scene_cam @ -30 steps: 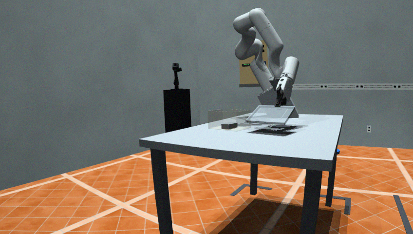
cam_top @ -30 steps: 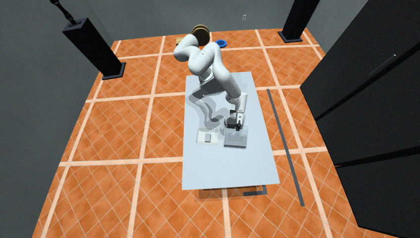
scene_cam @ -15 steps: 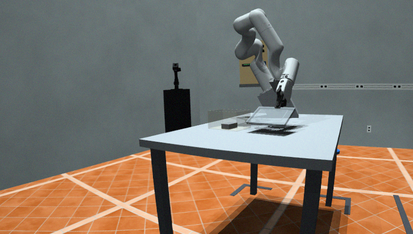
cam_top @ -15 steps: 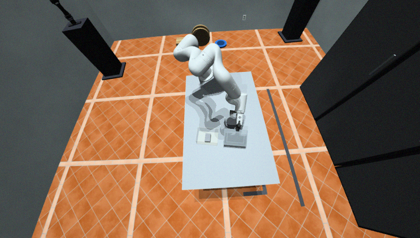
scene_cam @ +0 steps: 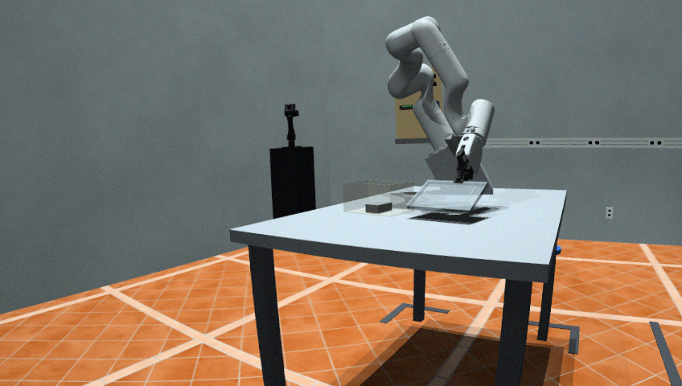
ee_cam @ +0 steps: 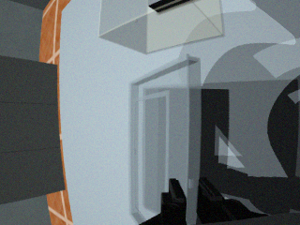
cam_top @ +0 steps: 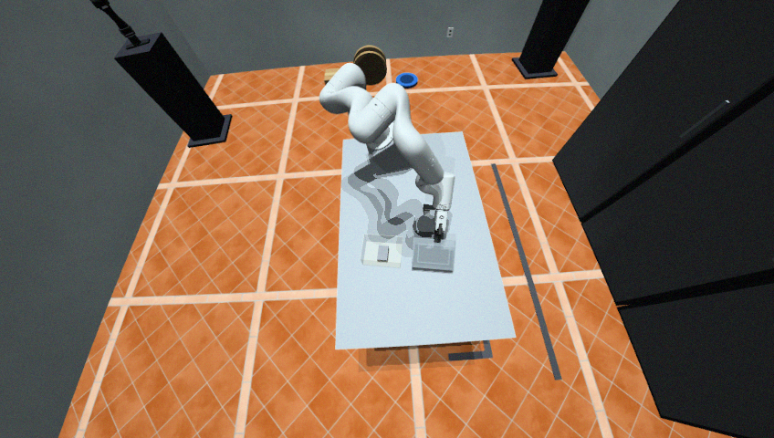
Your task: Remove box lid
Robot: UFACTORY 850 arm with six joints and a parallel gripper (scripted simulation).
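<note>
My hand is 70 mm short of the lid, 30 mm to the left of it and 40 mm above it. Also, from my hand: clear box: 10 mm ahead, 280 mm to the right, 60 mm below.
</note>
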